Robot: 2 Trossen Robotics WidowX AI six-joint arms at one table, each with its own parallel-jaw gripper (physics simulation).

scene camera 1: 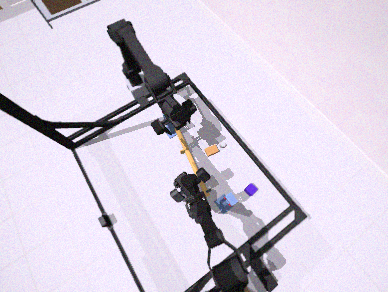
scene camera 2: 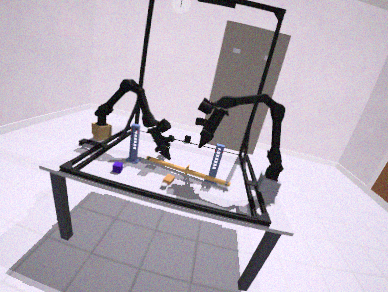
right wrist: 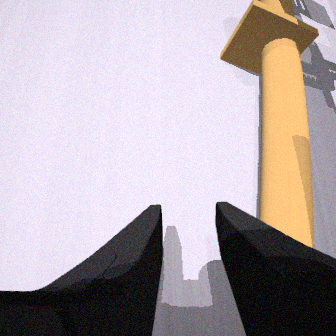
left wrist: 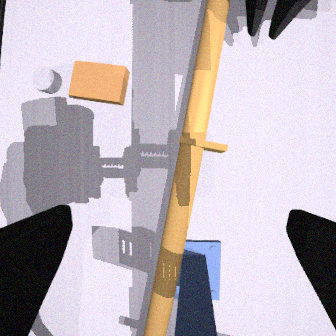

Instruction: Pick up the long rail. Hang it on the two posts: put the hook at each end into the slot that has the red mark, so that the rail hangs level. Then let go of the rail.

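Frame: origin at the left arm's base, x ahead, y up, z right, level; centimetres.
Where they show: left gripper, fingertip midpoint: (scene camera 1: pixel 180 128) (scene camera 2: pixel 199 145) (left wrist: pixel 182 218); right gripper, fingertip midpoint: (scene camera 2: pixel 170 159) (right wrist: pixel 188 213) (left wrist: pixel 260 36); left arm's base at its link origin: (scene camera 1: pixel 135 80) (scene camera 2: pixel 271 176); right arm's base at its link origin: (scene camera 2: pixel 101 124).
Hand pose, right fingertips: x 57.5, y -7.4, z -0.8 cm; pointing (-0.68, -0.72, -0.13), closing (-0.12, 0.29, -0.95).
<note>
Things, the pixels of their top centre, and the offset from my right fingertips.
- long orange-yellow rail at its top centre: (right wrist: pixel 296 20) (left wrist: pixel 195 142) (scene camera 1: pixel 185 148) (scene camera 2: pixel 187 166) dx -12.0, dy +2.0, dz -5.6 cm
- orange block at its top centre: (left wrist: pixel 95 80) (scene camera 1: pixel 211 149) (scene camera 2: pixel 169 177) dx -6.0, dy -0.6, dz -17.1 cm
- small white cylinder at its top centre: (left wrist: pixel 42 77) (scene camera 1: pixel 222 144) dx -6.0, dy -0.6, dz -23.7 cm
- purple cube at its top centre: (scene camera 1: pixel 251 189) (scene camera 2: pixel 117 164) dx +19.8, dy +1.4, dz -23.1 cm
The long orange-yellow rail (scene camera 1: pixel 191 160) (scene camera 2: pixel 200 175) (left wrist: pixel 200 110) (right wrist: pixel 285 150) lies on the table, with a tab near its middle. One blue post (scene camera 1: pixel 226 202) (scene camera 2: pixel 135 144) stands near its right-arm end, with small red spots in scene camera 1. The other blue post (scene camera 1: pixel 171 132) (scene camera 2: pixel 217 162) (left wrist: pixel 212 270) stands beside its left-arm part. My left gripper (scene camera 1: pixel 174 118) (scene camera 2: pixel 201 146) (left wrist: pixel 182 218) is open and empty above the rail. My right gripper (scene camera 1: pixel 190 185) (scene camera 2: pixel 168 157) (left wrist: pixel 260 36) (right wrist: pixel 188 213) has its fingers narrowly apart, empty. The rail is outside them, to the right in the right wrist view.
An orange block (scene camera 1: pixel 212 150) (scene camera 2: pixel 169 178) (left wrist: pixel 97 82) and a small white cylinder (scene camera 1: pixel 223 145) (left wrist: pixel 47 80) lie beside the rail. A purple cube (scene camera 1: pixel 251 189) (scene camera 2: pixel 117 167) lies near one post. A black frame (scene camera 1: pixel 243 143) borders the table.
</note>
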